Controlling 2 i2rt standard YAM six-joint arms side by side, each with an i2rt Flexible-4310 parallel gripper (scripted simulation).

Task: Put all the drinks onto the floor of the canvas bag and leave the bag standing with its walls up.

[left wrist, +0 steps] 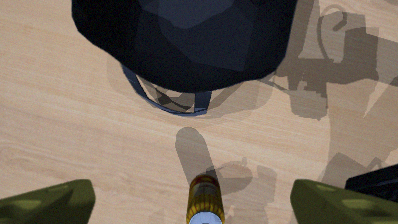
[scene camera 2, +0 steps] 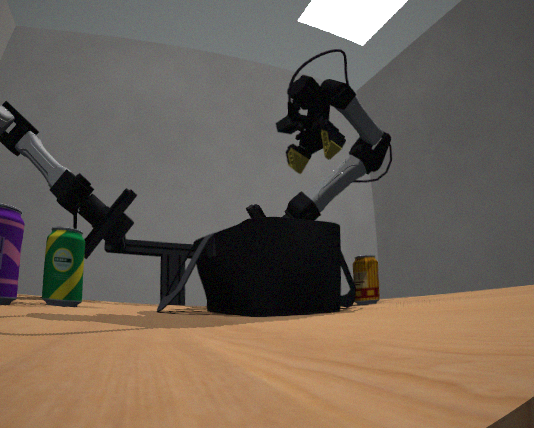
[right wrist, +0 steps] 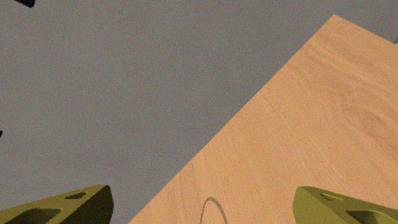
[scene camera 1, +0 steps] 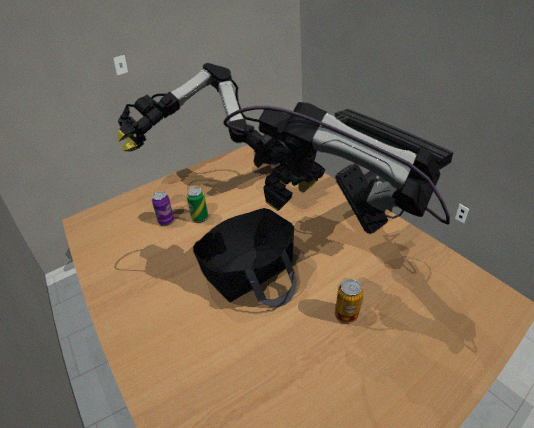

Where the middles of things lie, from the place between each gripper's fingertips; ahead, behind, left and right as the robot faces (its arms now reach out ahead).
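The green can (scene camera 2: 64,258), relative to my right hand (scene camera 1: 120,145): 26 cm to the left of it, 23 cm below it and 16 cm behind it. The orange can (scene camera 2: 365,268), relative to the same right hand: 93 cm to the left of it, 23 cm below it and 22 cm behind it.
Relative to my left hand (scene camera 1: 289,199), the orange can is 260 mm below, 180 mm to the left and 40 mm behind, while the green can is 490 mm to the right of that hand, 260 mm below it and 20 mm ahead of it.
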